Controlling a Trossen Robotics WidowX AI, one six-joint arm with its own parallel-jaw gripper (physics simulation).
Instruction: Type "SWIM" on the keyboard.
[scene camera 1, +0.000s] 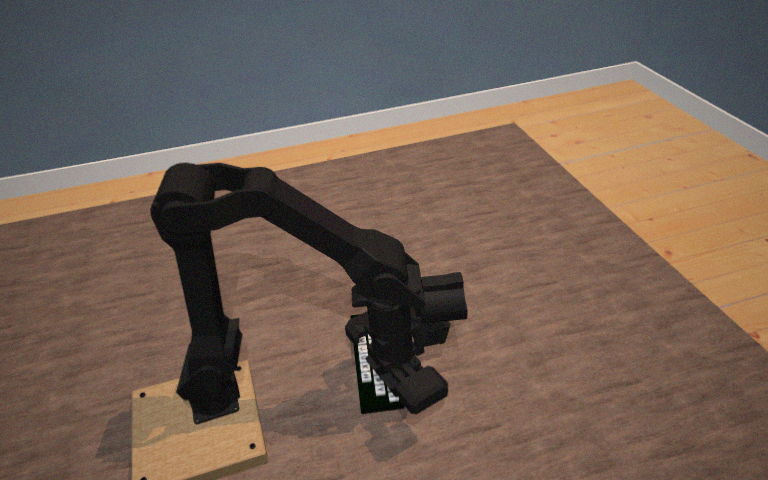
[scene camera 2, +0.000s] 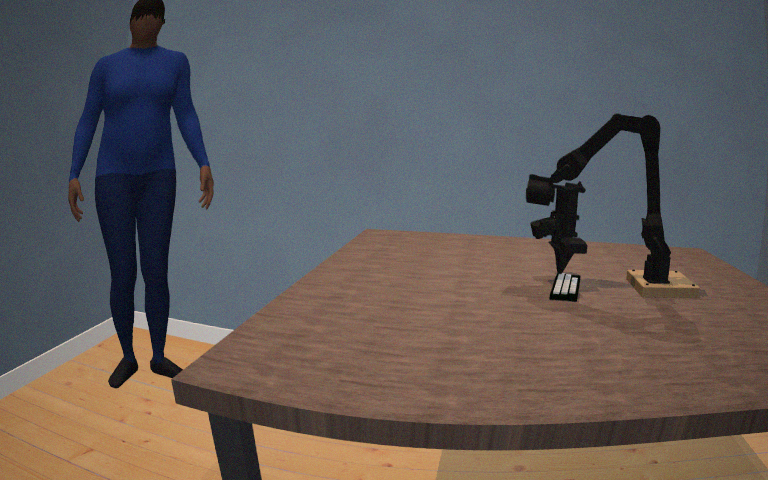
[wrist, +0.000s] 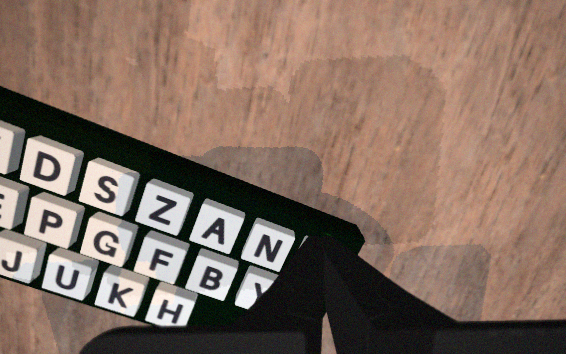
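Pixels of known places: gripper, fingertip midpoint: (scene camera 1: 397, 394) (scene camera 2: 559, 273) (wrist: 319, 248); arm's base, origin of the base link: (scene camera 1: 214, 400) (scene camera 2: 656, 280).
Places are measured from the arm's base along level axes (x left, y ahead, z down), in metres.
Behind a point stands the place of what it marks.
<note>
The dark green keyboard (scene camera 1: 370, 403) {x -0.082, y 0.218, z 0.013 m} (scene camera 2: 564, 298) {x 0.099, y 0.274, z 0.020 m} (wrist: 150, 157) {x -0.023, y 0.282, z 0.014 m} lies on the table with rows of white letter keys. In the wrist view the S key (wrist: 106, 189) {x -0.012, y 0.271, z 0.008 m} is in the top row at left, and the N key (wrist: 268, 247) {x -0.066, y 0.259, z 0.008 m} is near its right end. A key right of N (wrist: 303, 241) {x -0.078, y 0.261, z 0.012 m} shows as a sliver; its letter is hidden behind the fingertips. My gripper (scene camera 2: 560, 271) {x -0.084, y 0.261, z 0.010 m} (wrist: 319, 248) {x -0.084, y 0.261, z 0.010 m} is shut and empty, pointing down, its tips at or very close to that end key. In scene camera 1 the arm hides the tips. W and M do not show in the wrist view.
The arm's wooden base plate (scene camera 1: 198, 452) {x -0.079, y -0.032, z 0.000 m} (scene camera 2: 671, 290) {x 0.063, y -0.026, z 0.008 m} sits on the brown table (scene camera 1: 538, 396) {x -0.153, y 0.464, z 0.026 m} (scene camera 2: 396, 339) {x 0.350, y 0.592, z 0.026 m}. A person in blue (scene camera 2: 138, 113) stands beyond the table's far left edge. Arm shadows fall around the keyboard.
</note>
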